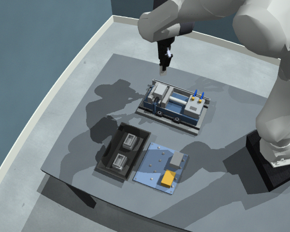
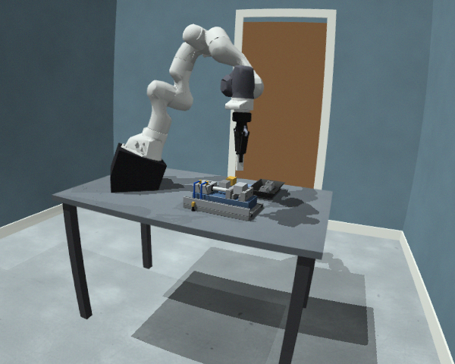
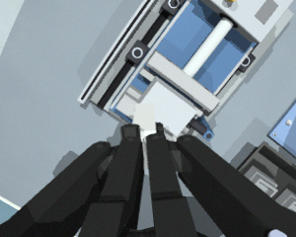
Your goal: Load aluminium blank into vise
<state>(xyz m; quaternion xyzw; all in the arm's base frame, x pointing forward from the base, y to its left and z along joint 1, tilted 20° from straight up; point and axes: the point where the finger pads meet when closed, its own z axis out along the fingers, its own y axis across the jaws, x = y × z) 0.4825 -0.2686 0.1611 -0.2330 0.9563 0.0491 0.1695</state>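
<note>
The fixed jaw lies 140 mm below my hand, 30 mm ahead of it and 20 mm to the left of it. Round my hand: vise: 170 mm below, 60 mm behind, 40 mm to the left; vise hose block: 160 mm behind, 140 mm below, 60 mm to the left; moving jaw: 140 mm below, 40 mm to the left, 30 mm behind.
</note>
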